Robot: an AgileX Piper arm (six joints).
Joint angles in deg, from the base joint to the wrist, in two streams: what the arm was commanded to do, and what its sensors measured. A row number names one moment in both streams.
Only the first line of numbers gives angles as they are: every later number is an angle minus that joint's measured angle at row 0.
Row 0, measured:
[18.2, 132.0, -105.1, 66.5, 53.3, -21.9]
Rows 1 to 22, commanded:
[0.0, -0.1, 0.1, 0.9, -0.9, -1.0]
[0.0, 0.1, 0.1, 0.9, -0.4, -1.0]
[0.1, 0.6, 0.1, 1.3, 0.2, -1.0]
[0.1, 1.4, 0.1, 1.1, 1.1, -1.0]
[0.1, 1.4, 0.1, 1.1, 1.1, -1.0]
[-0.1, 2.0, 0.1, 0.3, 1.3, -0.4]
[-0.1, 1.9, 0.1, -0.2, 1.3, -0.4]
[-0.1, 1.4, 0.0, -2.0, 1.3, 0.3]
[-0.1, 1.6, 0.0, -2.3, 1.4, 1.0]
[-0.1, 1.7, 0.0, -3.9, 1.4, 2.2]
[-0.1, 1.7, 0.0, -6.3, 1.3, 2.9]
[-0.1, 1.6, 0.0, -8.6, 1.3, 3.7]
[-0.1, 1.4, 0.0, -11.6, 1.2, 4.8]
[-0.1, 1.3, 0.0, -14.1, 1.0, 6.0]
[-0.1, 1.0, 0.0, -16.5, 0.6, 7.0]
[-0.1, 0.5, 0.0, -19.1, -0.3, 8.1]
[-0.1, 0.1, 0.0, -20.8, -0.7, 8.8]
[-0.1, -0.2, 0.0, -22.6, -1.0, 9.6]
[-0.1, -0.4, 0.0, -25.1, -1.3, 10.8]
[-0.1, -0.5, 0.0, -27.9, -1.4, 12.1]
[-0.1, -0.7, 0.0, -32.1, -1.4, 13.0]
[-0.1, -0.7, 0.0, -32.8, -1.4, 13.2]
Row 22, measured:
[0.0, -0.2, 0.0, -31.5, -1.2, 12.6]
